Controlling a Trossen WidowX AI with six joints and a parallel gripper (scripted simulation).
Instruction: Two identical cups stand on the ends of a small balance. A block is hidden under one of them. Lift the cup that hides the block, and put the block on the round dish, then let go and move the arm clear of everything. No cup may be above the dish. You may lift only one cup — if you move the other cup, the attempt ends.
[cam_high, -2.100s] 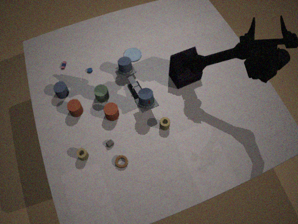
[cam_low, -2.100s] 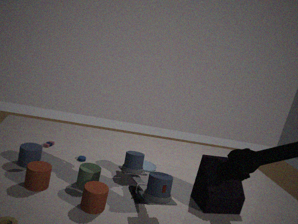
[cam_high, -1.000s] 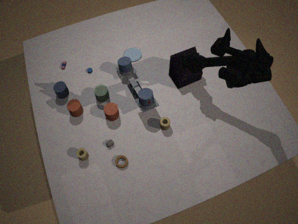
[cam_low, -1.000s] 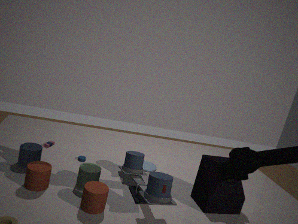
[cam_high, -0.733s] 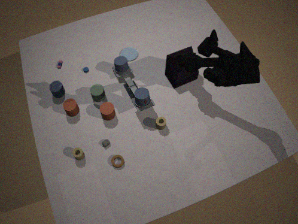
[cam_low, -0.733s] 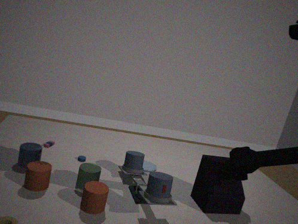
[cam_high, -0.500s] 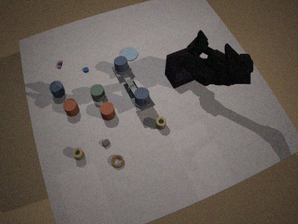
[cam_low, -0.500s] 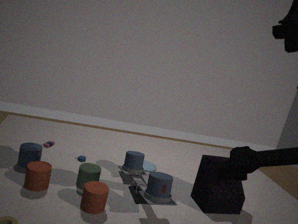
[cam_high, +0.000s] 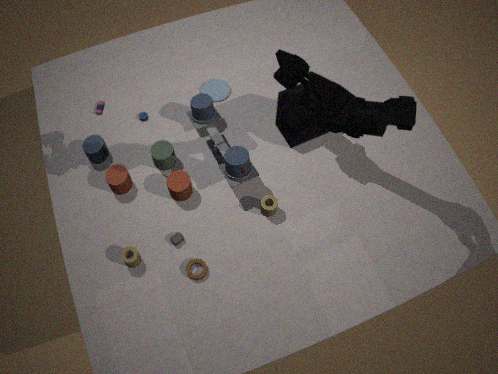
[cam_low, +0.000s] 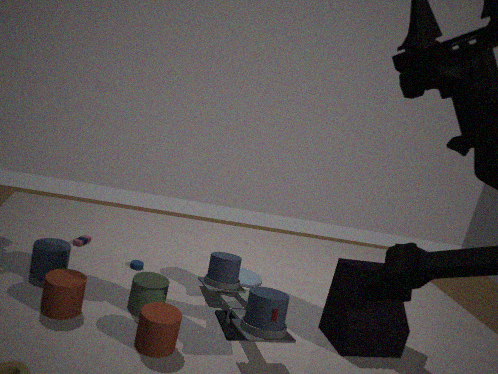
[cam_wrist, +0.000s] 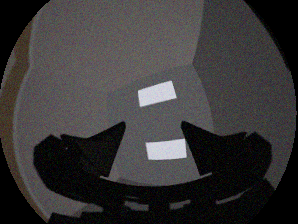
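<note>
Right now the grey block is 110 mm ahead of my gripper tip, 400 mm to the right of it and 610 mm below it. From my gripper tip the other things lie so: blue disc (300 mm ahead, 470 mm to the right, 650 mm below); then pale blue round dish (40 mm ahead, 510 mm to the right, 650 mm below); then balance (90 mm ahead, 270 mm to the right, 620 mm below).
</note>
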